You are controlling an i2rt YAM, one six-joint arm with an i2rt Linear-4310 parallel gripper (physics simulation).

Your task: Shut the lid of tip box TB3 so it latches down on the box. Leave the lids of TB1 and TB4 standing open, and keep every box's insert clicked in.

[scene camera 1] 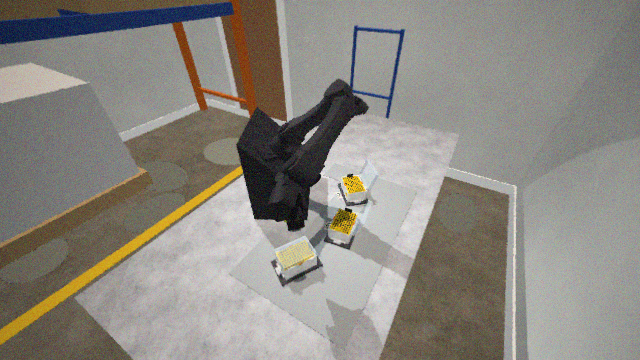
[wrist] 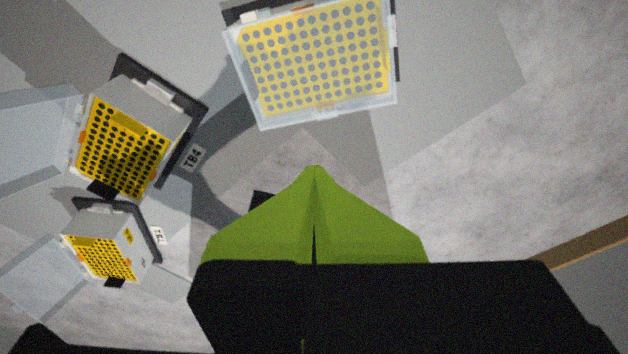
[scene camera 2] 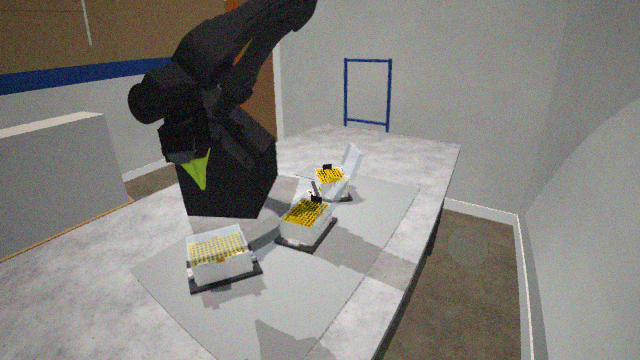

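Seen in the pictures: gripper, between the fingertips: (wrist: pixel 314 176) (scene camera 2: pixel 203 188); arm's base, origin of its link: (scene camera 1: pixel 273 149) (scene camera 2: pixel 216 115).
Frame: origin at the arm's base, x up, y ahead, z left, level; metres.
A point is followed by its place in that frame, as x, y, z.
Observation:
Tip box TB3 (scene camera 1: pixel 298 260) @(-0.196, 0.331, -0.205) (scene camera 2: pixel 222 260) @(-0.218, 0.336, -0.196) (wrist: pixel 320 60) @(-0.196, 0.300, -0.193) is the nearest box in both scene views. Its clear lid lies down over the yellow insert; whether the latch is engaged is too small to tell. TB4 (scene camera 1: pixel 343 225) @(-0.216, 0.341, 0.027) (scene camera 2: pixel 305 220) @(-0.217, 0.352, 0.019) (wrist: pixel 125 145) @(-0.216, 0.333, 0.028) is in the middle, its clear lid standing open and its yellow insert seated. TB1 (scene camera 1: pixel 354 189) @(-0.218, 0.248, 0.230) (scene camera 2: pixel 331 180) @(-0.207, 0.265, 0.213) (wrist: pixel 105 250) @(-0.216, 0.237, 0.230) is farthest, its lid also open, its insert in place. My gripper (scene camera 2: pixel 203 187) @(-0.082, 0.284, -0.179) (wrist: pixel 314 176) @(-0.082, 0.284, -0.179) is shut and empty, raised clear of TB3 toward the arm's base; its green fingertips meet.
The boxes stand in dark holders on a grey mat (scene camera 1: pixel 350 270) @(-0.273, 0.457, -0.079) (scene camera 2: pixel 320 285) @(-0.273, 0.482, -0.070) on the marbled table (scene camera 1: pixel 165 300) @(-0.276, 0.073, -0.551) (scene camera 2: pixel 75 285) @(-0.276, 0.106, -0.494). The black arm base (scene camera 1: pixel 255 185) @(-0.085, 0.033, -0.131) (scene camera 2: pixel 230 195) @(-0.202, 0.127, -0.051) stands beside the mat. A blue frame (scene camera 1: pixel 354 60) (scene camera 2: pixel 345 92) is beyond the table's far end.

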